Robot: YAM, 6 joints.
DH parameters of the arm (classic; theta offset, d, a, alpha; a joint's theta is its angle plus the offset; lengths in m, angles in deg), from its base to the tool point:
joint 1: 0 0.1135 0.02 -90
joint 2: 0 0 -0.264 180
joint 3: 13.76 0 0.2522 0
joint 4: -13.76 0 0.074 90
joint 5: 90 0 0 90
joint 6: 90 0.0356 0 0
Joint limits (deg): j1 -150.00..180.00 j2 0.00..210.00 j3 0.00..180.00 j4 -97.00..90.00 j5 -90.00..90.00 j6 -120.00..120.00
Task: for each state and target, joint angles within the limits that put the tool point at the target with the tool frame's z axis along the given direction. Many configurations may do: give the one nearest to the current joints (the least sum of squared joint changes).
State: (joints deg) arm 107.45 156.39 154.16 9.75 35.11 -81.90
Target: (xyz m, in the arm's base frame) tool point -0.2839 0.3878 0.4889 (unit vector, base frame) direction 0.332 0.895 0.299
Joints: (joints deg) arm 129.72 125.53 137.77 19.88 55.79 -81.90
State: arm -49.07 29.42 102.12 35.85 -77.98 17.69
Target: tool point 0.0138 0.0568 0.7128 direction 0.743 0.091 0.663
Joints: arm -76.71 71.30 147.42 6.80 -48.08 17.69
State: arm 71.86 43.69 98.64 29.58 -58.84 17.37
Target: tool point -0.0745 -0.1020 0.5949 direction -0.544 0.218 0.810
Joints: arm 63.33 32.32 88.93 36.89 -35.74 17.37
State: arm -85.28 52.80 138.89 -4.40 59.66 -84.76
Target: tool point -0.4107 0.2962 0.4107 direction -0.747 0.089 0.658
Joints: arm -37.34 13.14 139.70 8.00 22.49 -84.76
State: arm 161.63 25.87 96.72 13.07 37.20 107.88
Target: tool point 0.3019 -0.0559 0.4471 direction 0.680 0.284 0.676
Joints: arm 166.63 0.42 74.96 56.86 25.69 107.88
